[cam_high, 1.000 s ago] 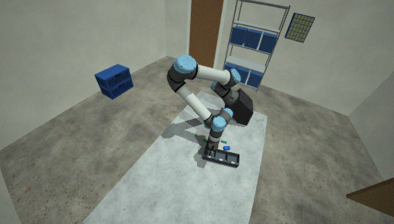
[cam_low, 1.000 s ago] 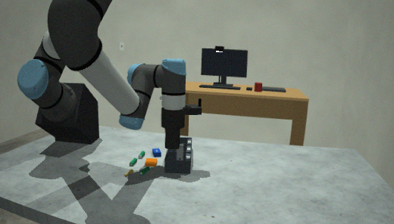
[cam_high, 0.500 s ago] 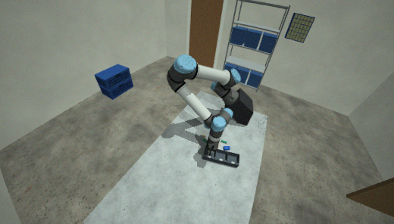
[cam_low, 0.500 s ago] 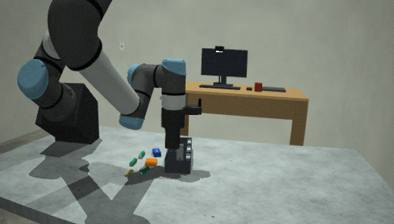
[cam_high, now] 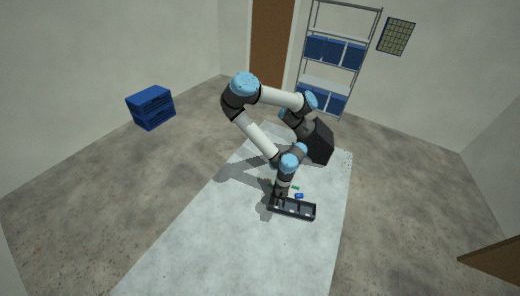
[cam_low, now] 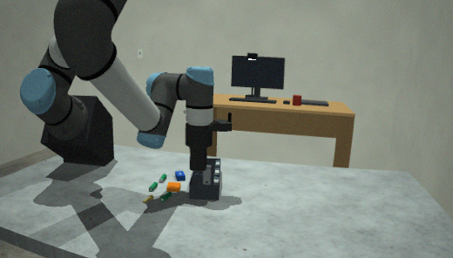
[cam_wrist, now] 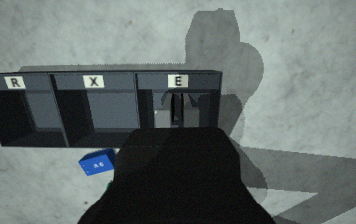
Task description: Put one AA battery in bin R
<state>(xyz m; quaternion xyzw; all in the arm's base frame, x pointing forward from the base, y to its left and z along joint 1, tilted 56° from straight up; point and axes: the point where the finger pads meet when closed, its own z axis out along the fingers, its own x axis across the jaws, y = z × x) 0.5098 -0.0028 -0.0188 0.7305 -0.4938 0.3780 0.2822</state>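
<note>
The dark three-compartment bin lies 20 mm behind my hand, 80 mm to the left of it and 10 mm below it. Also, from my hand: orange block: 110 mm behind, 10 mm to the left, 30 mm below; then blue block: 120 mm behind, 100 mm to the left, 30 mm below; then yellow bolt: 140 mm behind, 100 mm to the right, 30 mm below.
</note>
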